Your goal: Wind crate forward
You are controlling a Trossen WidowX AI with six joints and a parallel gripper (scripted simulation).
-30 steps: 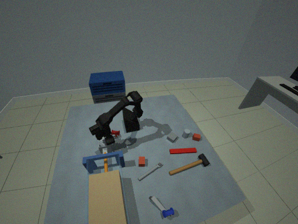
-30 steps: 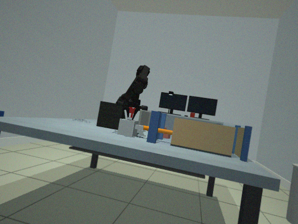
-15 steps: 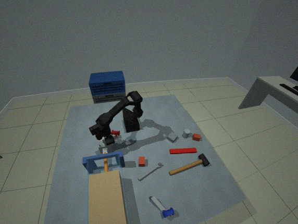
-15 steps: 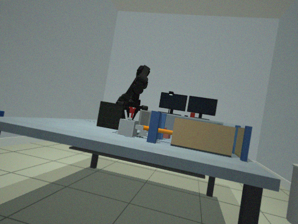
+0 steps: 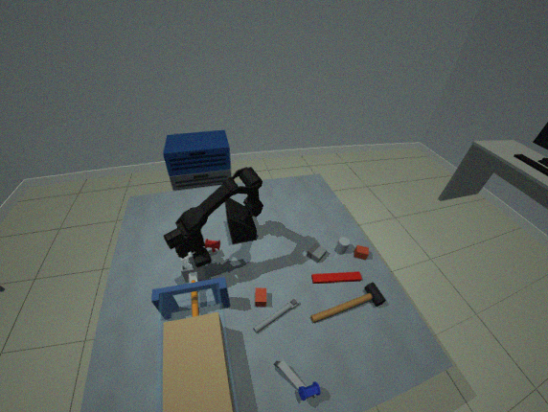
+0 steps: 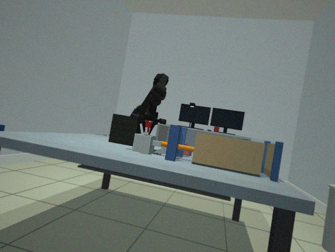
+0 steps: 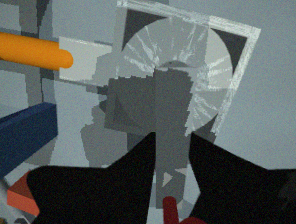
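Right now the red-knobbed winch handle is 20 mm to the left of my gripper tip and 20 mm above it. The rest, counted from my gripper tip: grey winch 10 mm behind, 50 mm to the right, 60 mm below; clear-panelled cubby 410 mm ahead, 50 mm to the right, 30 mm above; red knob 10 mm behind, 60 mm to the left, 40 mm above.
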